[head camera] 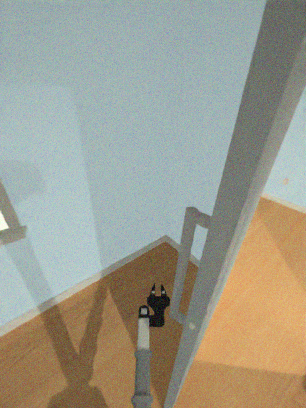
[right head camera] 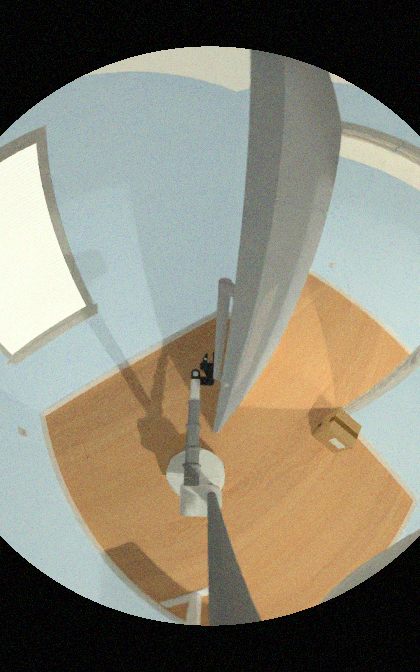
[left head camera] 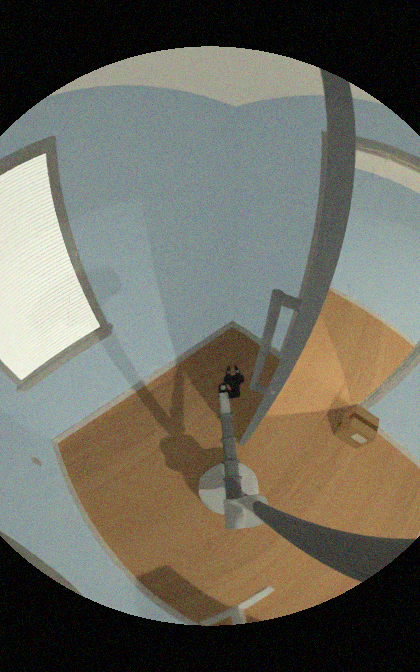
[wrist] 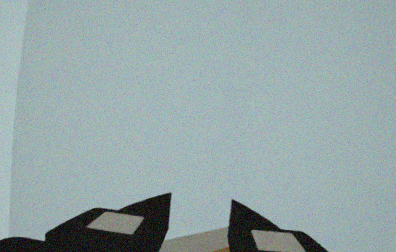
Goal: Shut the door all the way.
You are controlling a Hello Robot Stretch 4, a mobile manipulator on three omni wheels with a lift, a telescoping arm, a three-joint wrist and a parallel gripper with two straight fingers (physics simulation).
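Frame: origin at the robot's base, x ahead, y left, z up, level; metres.
Where they show: gripper, fingertip midpoint: [head camera: 157,284] [right head camera: 209,352] [left head camera: 231,365] [wrist: 199,214].
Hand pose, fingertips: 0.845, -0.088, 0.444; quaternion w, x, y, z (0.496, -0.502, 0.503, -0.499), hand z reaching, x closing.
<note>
Each offset is from my fingertips to the top centre of the thing, as dx, dy, dz. "pt": to the spot under its first point. Level surfaces: height alone.
The grey door [head camera: 245,140] [left head camera: 336,190] [right head camera: 295,175] stands open, seen nearly edge-on on the right of the head views, with floor visible beyond it. Its long bar handle @[pt -0.397, -0.023, +0.684] [head camera: 184,260] [left head camera: 266,340] [right head camera: 221,325] sticks out from the left side. My black gripper [head camera: 158,288] [left head camera: 233,369] [right head camera: 209,357] [wrist: 199,214] is open and empty, its fingers apart. It is on the handle side of the door, left of the handle's lower part in the head view, with a gap between them. In the right head view the right finger appears close against the bar. The door does not show in the wrist view.
Blue walls [head camera: 150,125] [wrist: 200,100] meet at a corner beyond the gripper. A window @[pt -0.002, +1.014, +0.964] [left head camera: 40,260] [right head camera: 30,250] is in the left wall. A cardboard box @[-0.640, -1.124, -0.192] [left head camera: 356,427] [right head camera: 336,433] sits on the wooden floor @[dz -0.471] [left head camera: 300,480] [right head camera: 280,480] on the other side of the door.
</note>
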